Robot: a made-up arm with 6 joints.
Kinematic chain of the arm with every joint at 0, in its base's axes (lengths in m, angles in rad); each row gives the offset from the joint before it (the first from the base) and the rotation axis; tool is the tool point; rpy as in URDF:
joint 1: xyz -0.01 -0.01 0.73 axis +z
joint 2: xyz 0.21 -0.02 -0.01 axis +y
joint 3: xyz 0 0.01 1.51 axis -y
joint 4: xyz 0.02 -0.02 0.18 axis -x
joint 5: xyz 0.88 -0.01 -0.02 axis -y
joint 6: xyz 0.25 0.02 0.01 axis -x
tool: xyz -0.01 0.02 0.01 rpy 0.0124 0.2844 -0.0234
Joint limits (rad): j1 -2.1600..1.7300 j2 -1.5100..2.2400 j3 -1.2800..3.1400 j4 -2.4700..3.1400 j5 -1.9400..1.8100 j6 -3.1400..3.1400
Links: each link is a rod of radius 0.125 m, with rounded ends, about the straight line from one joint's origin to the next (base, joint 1, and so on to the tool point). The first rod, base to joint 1, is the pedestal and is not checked.
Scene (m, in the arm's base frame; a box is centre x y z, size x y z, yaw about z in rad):
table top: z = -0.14
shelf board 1: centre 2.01 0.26 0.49 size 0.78 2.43 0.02 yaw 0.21
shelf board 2: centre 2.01 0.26 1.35 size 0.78 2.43 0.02 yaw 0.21
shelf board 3: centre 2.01 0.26 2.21 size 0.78 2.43 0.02 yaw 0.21
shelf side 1: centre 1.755 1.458 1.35 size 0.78 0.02 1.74 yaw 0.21
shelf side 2: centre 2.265 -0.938 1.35 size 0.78 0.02 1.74 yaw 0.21
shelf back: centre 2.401 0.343 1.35 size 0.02 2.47 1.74 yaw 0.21
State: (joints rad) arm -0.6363 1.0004 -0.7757 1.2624 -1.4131 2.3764
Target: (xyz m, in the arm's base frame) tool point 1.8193 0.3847 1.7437
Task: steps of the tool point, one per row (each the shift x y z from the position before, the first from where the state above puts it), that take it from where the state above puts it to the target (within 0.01 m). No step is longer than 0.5 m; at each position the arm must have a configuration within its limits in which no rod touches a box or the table.
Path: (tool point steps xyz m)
1: 0.2862 0.2802 0.2793
2: 0.1343 0.3644 0.2945
3: -0.0410 0.3663 0.2919
4: -0.1963 0.2833 0.2701
5: 0.2381 0.0666 0.0256
6: 0.2326 0.0496 -0.0003
7: 0.2221 0.0315 -0.0253

